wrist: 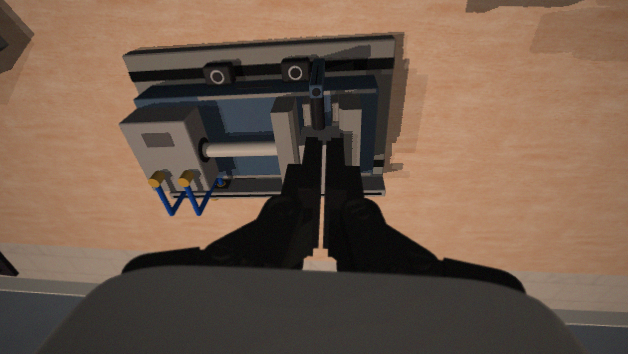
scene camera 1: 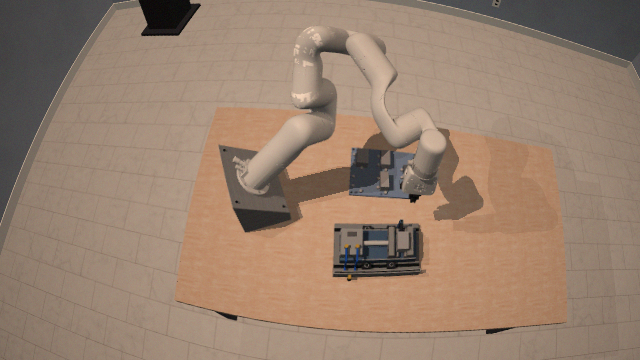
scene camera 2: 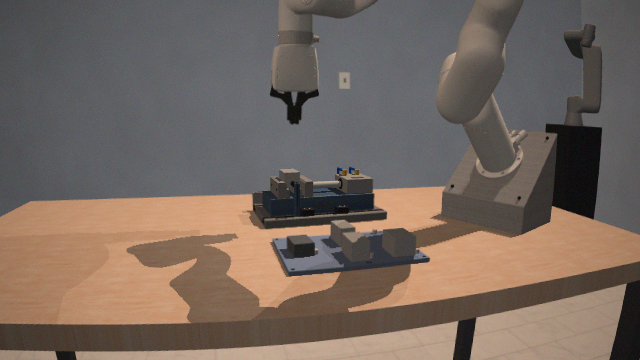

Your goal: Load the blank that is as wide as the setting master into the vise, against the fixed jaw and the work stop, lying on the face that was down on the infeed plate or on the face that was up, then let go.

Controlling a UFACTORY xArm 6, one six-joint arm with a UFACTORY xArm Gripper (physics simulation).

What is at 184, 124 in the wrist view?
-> A vise cylinder block.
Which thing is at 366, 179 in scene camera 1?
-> An infeed plate.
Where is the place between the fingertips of my gripper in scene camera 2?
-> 294, 123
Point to a pale rod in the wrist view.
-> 244, 148
